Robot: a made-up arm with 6 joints. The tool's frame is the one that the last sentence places. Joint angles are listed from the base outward.
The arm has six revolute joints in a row. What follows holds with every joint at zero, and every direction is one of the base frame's.
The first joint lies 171 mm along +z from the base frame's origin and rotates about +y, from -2.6 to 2.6 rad.
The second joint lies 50 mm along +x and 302 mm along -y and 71 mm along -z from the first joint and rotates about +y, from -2.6 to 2.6 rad.
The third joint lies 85 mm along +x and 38 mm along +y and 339 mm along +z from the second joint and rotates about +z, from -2.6 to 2.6 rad.
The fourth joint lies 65 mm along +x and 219 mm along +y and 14 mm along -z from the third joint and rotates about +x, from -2.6 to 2.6 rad.
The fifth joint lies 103 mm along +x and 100 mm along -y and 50 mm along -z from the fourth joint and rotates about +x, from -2.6 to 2.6 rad.
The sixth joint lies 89 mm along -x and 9 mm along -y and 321 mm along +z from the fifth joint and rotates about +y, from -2.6 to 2.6 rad.
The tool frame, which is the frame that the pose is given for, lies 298 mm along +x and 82 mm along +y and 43 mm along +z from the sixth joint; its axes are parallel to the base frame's.
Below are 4 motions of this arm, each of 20 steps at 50 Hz.
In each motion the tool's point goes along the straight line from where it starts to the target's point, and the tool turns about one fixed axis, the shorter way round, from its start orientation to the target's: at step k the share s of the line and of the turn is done. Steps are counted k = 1, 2, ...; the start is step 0. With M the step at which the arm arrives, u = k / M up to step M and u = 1 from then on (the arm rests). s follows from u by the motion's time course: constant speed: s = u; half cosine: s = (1 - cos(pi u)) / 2; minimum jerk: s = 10 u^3 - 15 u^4 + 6 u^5.
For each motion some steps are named. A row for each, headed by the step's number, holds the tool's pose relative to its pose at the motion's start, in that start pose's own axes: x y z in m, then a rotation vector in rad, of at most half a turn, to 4 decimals.
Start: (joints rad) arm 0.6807 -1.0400 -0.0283 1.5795 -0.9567 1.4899
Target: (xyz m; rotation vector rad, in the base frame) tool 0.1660 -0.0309 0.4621 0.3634 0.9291 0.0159
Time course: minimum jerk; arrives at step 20
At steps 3, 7, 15, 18, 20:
3: -0.0011 -0.0016 0.0016 0.0038 -0.0067 -0.0108
7: -0.0096 -0.0138 0.0140 0.0335 -0.0595 -0.0952
15: -0.0367 -0.0525 0.0534 0.1278 -0.2266 -0.3628
18: -0.0406 -0.0581 0.0591 0.1413 -0.2506 -0.4013
20: -0.0410 -0.0586 0.0596 0.1425 -0.2528 -0.4047

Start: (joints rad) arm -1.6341 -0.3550 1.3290 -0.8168 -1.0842 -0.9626
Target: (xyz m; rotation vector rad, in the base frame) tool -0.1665 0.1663 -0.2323 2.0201 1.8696 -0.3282
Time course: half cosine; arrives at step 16
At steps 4, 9, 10, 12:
4: -0.0197 -0.0340 -0.0326 0.0752 0.0367 -0.0537
9: -0.0803 -0.1387 -0.1331 0.3069 0.1498 -0.2190
10: -0.0929 -0.1605 -0.1540 0.3551 0.1733 -0.2534
12: -0.1147 -0.1982 -0.1902 0.4384 0.2139 -0.3128

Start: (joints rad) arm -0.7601 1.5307 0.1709 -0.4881 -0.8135 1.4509
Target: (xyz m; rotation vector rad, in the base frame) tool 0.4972 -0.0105 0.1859 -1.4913 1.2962 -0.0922
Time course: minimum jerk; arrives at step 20
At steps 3, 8, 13, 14, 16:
3: -0.0017 -0.0007 0.0021 0.0014 -0.0120 -0.0026
8: -0.0198 -0.0084 0.0252 0.0165 -0.1429 -0.0314
13: -0.0478 -0.0202 0.0608 0.0399 -0.3444 -0.0757
14: -0.0523 -0.0221 0.0665 0.0436 -0.3769 -0.0828
16: -0.0589 -0.0249 0.0749 0.0491 -0.4242 -0.0932

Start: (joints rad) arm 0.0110 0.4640 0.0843 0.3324 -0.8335 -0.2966
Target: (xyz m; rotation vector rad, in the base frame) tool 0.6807 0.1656 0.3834 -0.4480 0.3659 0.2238
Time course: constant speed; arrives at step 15
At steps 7, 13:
7: 0.0046 0.0052 -0.0333 0.0060 0.0999 0.0031
13: 0.0085 0.0096 -0.0619 0.0112 0.1855 0.0058

